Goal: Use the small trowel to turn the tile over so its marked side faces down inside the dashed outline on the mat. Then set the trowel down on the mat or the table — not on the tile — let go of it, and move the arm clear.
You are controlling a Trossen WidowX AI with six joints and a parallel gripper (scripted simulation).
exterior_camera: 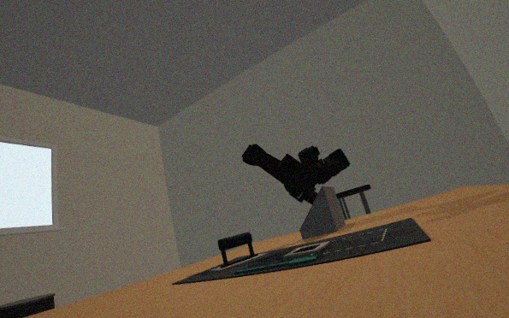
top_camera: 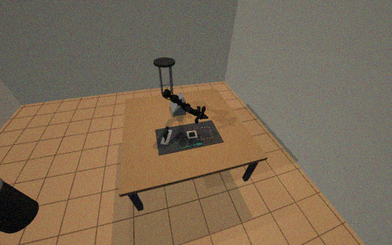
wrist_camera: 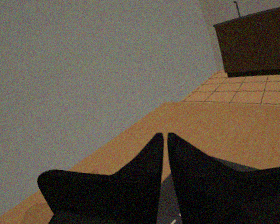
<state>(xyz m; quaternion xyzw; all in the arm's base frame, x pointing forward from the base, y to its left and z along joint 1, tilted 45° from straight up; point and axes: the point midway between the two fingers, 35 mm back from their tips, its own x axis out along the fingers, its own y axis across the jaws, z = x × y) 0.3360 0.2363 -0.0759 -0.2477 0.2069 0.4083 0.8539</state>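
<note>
My gripper tip is 20 cm above the tile, 16 cm to the left of it and 2 cm short of it. Round my gripper tip: dark mat (22 cm below, 19 cm to the right, 3 cm ahead); trowel (20 cm below, 16 cm ahead, 15 cm to the right).
</note>
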